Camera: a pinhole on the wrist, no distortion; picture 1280 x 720 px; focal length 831.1 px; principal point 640.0 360.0 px. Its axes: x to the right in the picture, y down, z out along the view. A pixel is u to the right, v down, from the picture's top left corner.
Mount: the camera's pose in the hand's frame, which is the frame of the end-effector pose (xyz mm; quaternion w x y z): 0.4 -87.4 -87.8 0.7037 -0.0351 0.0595 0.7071
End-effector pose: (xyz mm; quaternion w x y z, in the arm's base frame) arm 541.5 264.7 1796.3 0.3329 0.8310 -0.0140 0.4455
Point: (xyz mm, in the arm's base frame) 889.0 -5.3 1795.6
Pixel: 827.6 171.4
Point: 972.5 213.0 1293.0
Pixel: 117.3 582.8
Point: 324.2 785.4 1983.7
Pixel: behind the camera
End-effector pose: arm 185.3 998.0 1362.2 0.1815 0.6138 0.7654 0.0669
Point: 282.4 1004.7 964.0
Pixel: 609.8 276.8
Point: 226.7 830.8 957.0
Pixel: 448.4 544.0
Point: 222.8 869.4 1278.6
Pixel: outside the picture
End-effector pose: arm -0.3 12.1 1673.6 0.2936 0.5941 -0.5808 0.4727
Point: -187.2 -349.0 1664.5
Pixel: 1177.2 61.4
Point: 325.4 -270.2 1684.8
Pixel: 118.4 204.1
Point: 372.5 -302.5 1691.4
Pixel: 64.5 191.5
